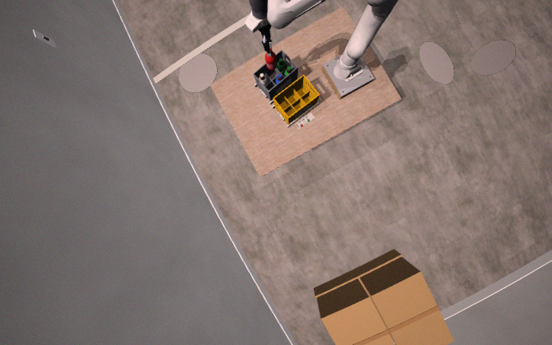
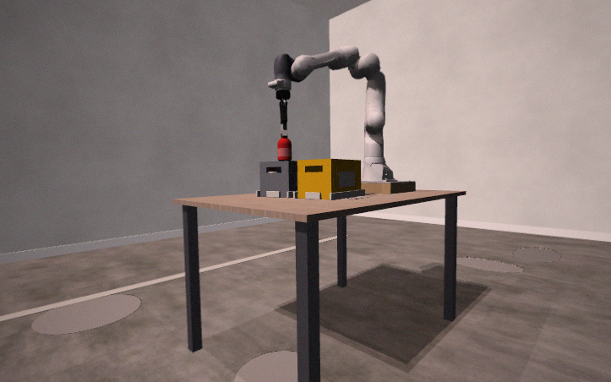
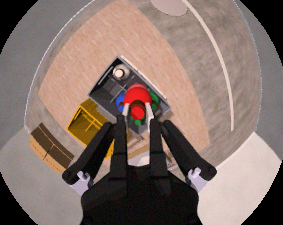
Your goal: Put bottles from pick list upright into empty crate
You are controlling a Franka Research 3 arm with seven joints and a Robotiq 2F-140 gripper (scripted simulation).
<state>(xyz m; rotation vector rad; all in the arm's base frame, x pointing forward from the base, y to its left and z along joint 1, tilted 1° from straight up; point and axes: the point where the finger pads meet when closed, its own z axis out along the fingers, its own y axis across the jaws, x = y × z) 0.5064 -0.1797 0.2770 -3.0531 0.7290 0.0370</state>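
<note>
My hand is 80 mm above the red bottle. Also, from my hand: blue bottle: 30 mm behind, 80 mm to the left, 260 mm below; white bottle: 90 mm ahead, 20 mm to the left, 260 mm below; grey crate: 10 mm behind, 40 mm to the left, 260 mm below.
</note>
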